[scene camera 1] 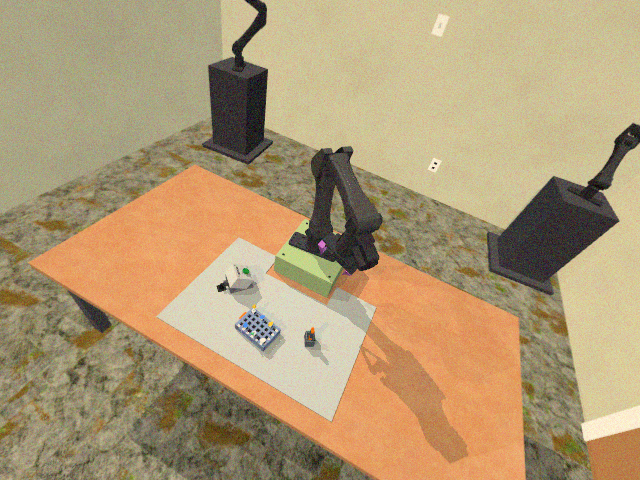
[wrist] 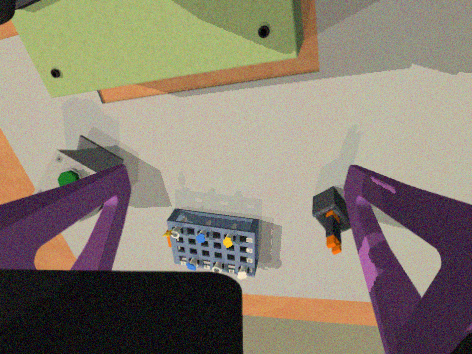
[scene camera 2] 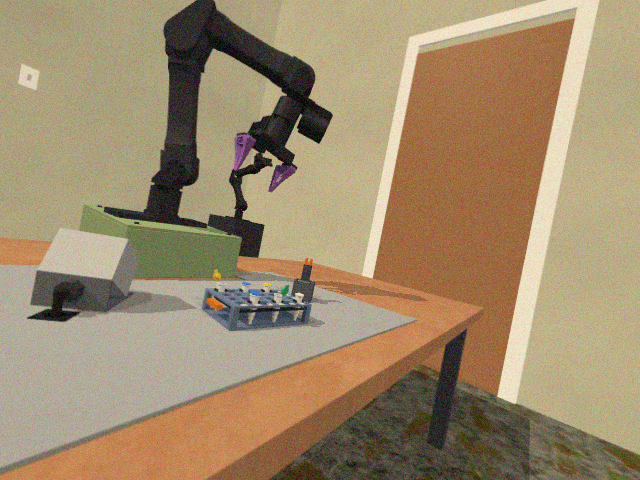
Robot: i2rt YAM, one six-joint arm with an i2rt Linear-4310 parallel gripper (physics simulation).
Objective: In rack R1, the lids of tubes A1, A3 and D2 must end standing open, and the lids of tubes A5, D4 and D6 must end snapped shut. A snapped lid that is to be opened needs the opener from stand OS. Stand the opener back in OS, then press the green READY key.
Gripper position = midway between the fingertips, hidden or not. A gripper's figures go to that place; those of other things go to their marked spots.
My gripper (scene camera 1: 332, 263): 1.00 m from the lens. A grey box with green button (scene camera 1: 238, 277): 1.11 m from the lens. A grey mat (scene camera 1: 315, 377): 1.05 m from the lens.
